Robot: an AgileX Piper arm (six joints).
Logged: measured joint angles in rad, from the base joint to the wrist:
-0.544, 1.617, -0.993, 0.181, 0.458, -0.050
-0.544, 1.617, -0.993, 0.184, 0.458, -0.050
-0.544, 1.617, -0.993, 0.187, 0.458, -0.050
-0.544, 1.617, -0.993, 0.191, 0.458, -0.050
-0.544, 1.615, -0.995, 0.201, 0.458, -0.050
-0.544, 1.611, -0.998, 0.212, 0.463, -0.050
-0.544, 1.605, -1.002, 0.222, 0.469, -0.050
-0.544, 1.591, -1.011, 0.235, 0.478, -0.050
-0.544, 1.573, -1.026, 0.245, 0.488, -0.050
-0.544, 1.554, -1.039, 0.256, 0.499, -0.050
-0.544, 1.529, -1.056, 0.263, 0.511, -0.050
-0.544, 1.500, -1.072, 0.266, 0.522, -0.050
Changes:
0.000, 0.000, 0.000, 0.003, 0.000, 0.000
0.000, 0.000, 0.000, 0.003, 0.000, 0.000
0.000, 0.000, 0.000, 0.004, 0.000, 0.000
0.000, -0.002, -0.002, 0.010, 0.000, 0.000
0.000, -0.004, -0.003, 0.011, 0.005, 0.000
0.000, -0.006, -0.004, 0.010, 0.006, 0.000
0.000, -0.014, -0.009, 0.013, 0.009, 0.000
0.000, -0.018, -0.015, 0.010, 0.010, 0.000
0.000, -0.019, -0.013, 0.011, 0.011, 0.000
0.000, -0.025, -0.017, 0.007, 0.012, 0.000
0.000, -0.029, -0.016, 0.003, 0.011, 0.000

